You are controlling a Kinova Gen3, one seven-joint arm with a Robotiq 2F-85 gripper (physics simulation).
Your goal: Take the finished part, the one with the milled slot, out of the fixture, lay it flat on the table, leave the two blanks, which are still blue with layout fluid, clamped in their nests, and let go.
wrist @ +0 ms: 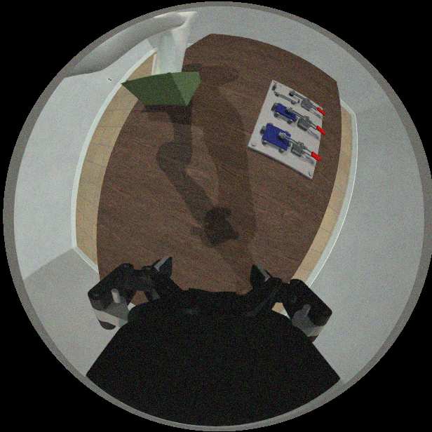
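The fixture (pixel 261 138) is a light grey plate lying on the dark wooden table (pixel 145 200), at the upper right of the wrist view. Two blue blanks, a larger one (pixel 276 136) and a smaller one (pixel 285 111), sit in the two nearer nests, each with a clamp arm over it. The farthest nest (pixel 286 96) shows a small pale grey shape with a clamp beside it; the shape blends with the plate and no slot can be made out. My gripper (pixel 211 270) is open and empty, high above the table and well away from the fixture.
Three toggle clamps with red handle tips (pixel 316 156) (pixel 321 130) (pixel 320 111) stand along the fixture's right side. A green block (pixel 155 90) stands at the upper left, by the white arm (pixel 171 52). Shadows of the arm cross the table. Pale walls surround it.
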